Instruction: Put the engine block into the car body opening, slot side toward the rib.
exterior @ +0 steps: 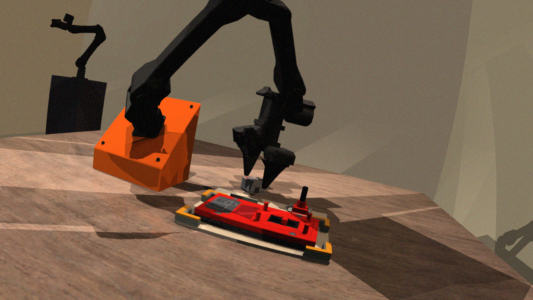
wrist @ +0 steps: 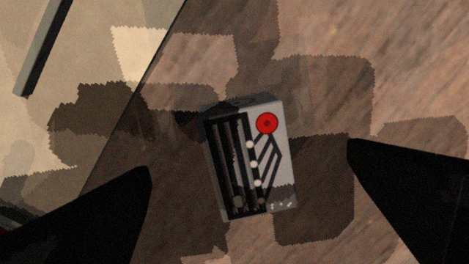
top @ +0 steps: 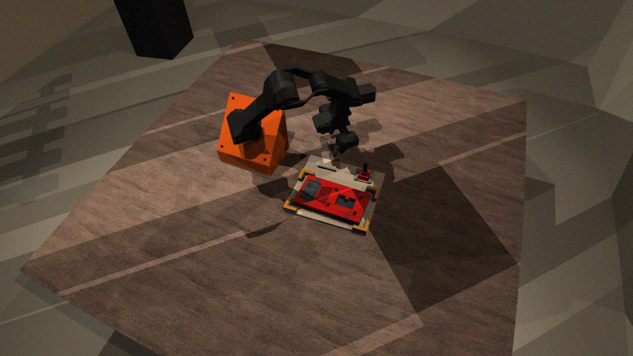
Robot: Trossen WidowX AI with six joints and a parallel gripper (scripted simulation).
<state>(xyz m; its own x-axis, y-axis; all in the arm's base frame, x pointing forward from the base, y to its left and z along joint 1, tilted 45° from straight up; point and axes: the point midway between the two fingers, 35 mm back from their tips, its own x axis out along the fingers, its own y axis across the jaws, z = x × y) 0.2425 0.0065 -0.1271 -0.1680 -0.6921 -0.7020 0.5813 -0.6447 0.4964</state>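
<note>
Right now the black peg is 11 cm ahead of my gripper tip, 10 cm to the right of it and 1 cm above it. The rest, counted from my gripper tip: engine block (1 cm below).
</note>
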